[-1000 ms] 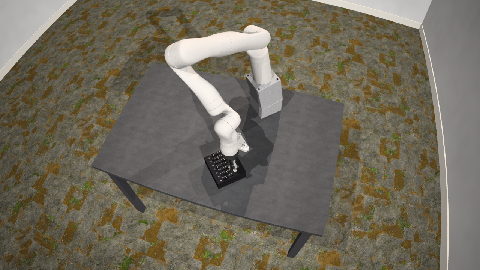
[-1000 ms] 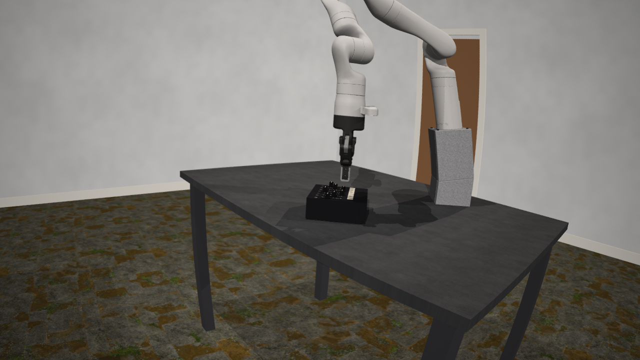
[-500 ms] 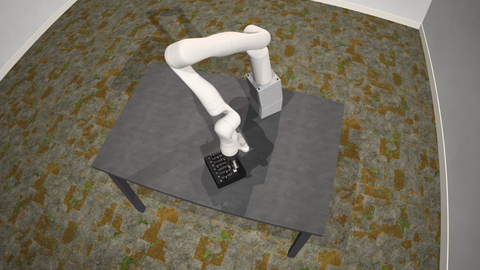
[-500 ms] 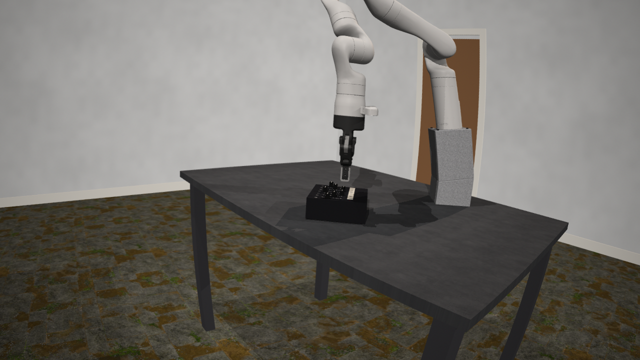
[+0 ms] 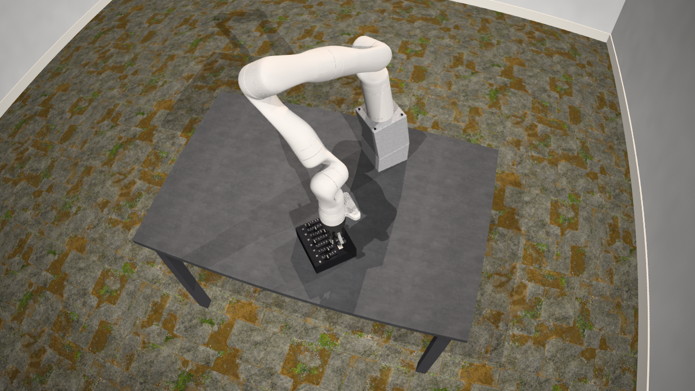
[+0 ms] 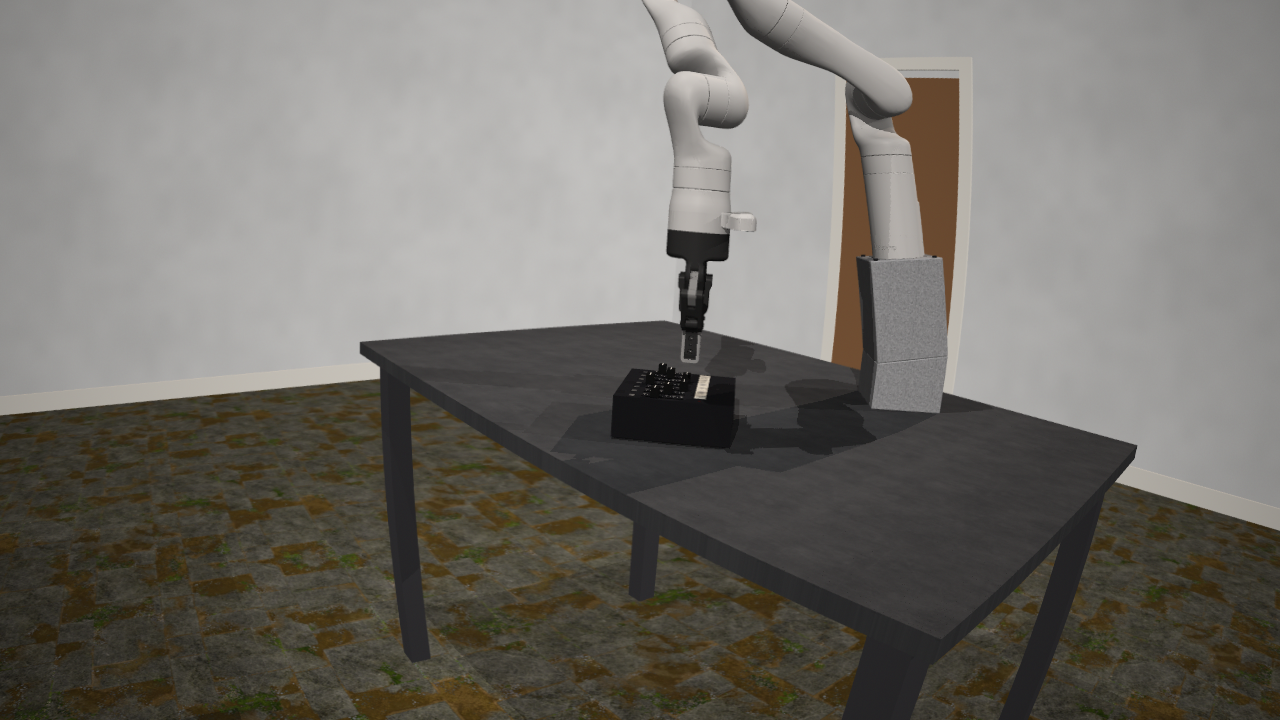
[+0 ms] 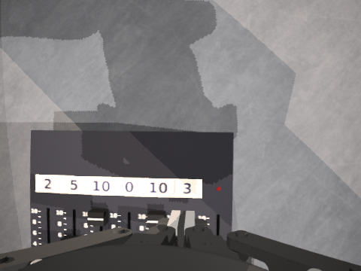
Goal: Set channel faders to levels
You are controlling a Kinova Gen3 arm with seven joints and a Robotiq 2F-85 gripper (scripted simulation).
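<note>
The master fader is 50 mm below my hand, 40 mm ahead of it and 10 mm to the right of it.
</note>
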